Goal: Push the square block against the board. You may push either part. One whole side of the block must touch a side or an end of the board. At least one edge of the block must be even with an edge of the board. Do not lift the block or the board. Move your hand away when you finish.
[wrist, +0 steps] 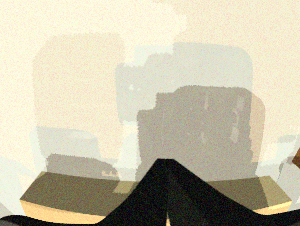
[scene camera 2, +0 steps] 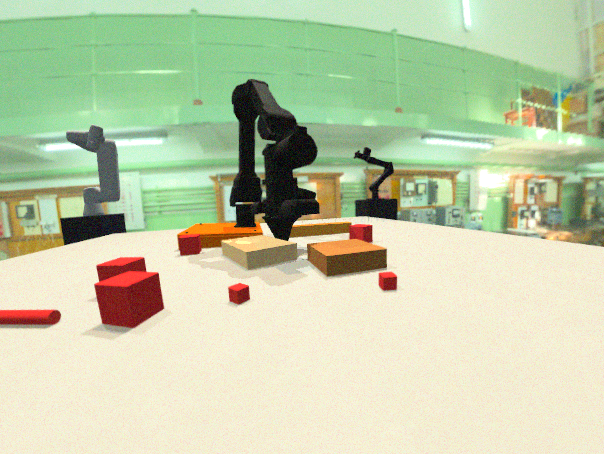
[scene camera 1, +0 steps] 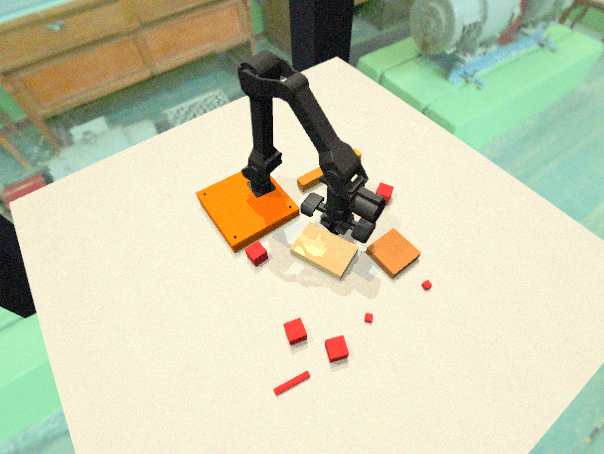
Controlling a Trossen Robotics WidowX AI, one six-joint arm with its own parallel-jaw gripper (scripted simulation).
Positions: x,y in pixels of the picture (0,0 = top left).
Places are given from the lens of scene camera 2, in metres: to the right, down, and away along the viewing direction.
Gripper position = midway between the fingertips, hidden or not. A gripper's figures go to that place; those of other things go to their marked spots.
gripper (scene camera 2: pixel 283 248): -0.04, 0.05, 0.48
tan board (scene camera 2: pixel 253 252): -0.08, 0.04, 0.36
orange-brown square block (scene camera 2: pixel 333 258): 0.04, 0.04, 0.31
red cube (scene camera 2: pixel 127 300): -0.15, 0.07, 0.18
red cube (scene camera 2: pixel 110 269): -0.24, 0.05, 0.25
The marked spots on the tan board and the orange-brown square block are 0.13 m apart.
